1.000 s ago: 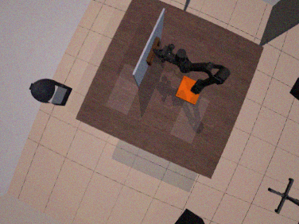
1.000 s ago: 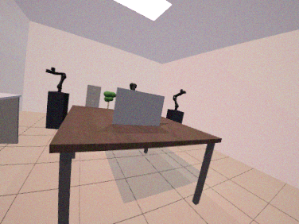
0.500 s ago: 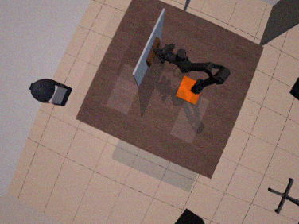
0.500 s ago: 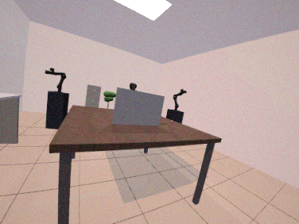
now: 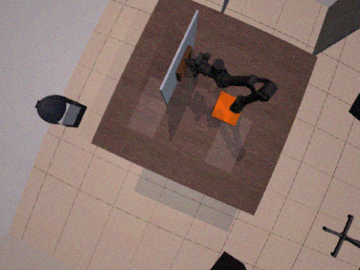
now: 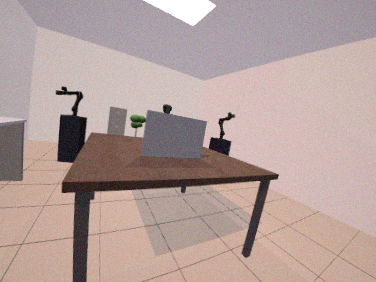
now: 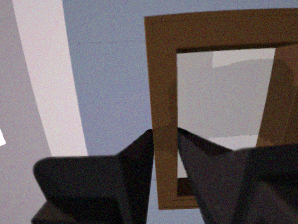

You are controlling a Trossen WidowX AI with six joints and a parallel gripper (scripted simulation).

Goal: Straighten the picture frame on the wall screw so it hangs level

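Right now my gripper tip is 50 mm above the brown picture frame and 10 mm short of it. The rest, counted from my gripper tip: wall panel (60 mm below, 20 mm ahead).
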